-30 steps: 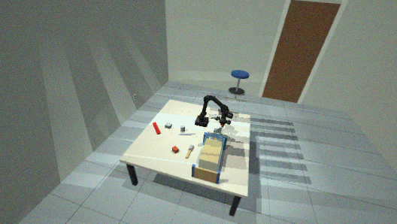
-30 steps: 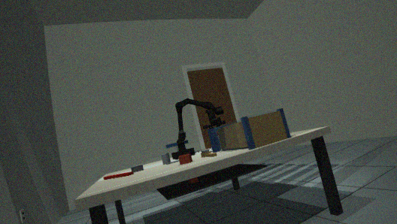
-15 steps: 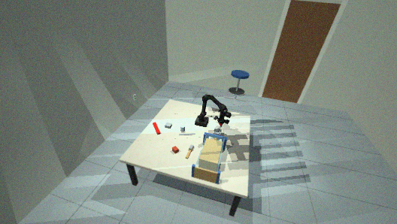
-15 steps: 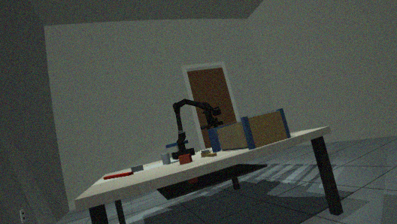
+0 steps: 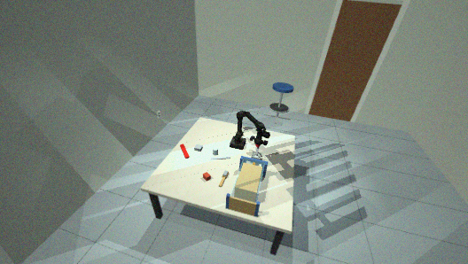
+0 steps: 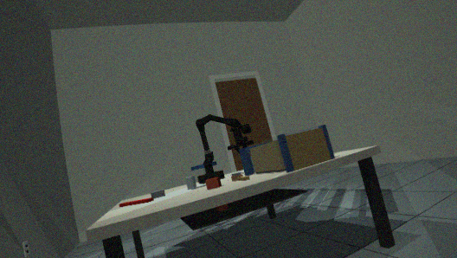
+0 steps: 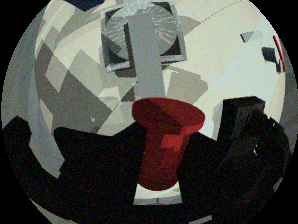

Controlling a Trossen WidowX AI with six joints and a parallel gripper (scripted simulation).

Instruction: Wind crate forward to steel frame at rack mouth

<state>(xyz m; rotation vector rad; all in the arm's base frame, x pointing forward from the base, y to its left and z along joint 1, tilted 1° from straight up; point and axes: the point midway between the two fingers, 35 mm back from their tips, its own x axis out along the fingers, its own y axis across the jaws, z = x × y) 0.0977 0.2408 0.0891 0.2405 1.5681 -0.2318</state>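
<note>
Right now the winch handle is 40 mm ahead of my gripper tip and 10 mm below it. Round my gripper tip: winch (80 mm ahead, 10 mm to the right, 80 mm below); then red knob (20 mm above); then blue frame (260 mm ahead, 10 mm to the right, 10 mm below).
</note>
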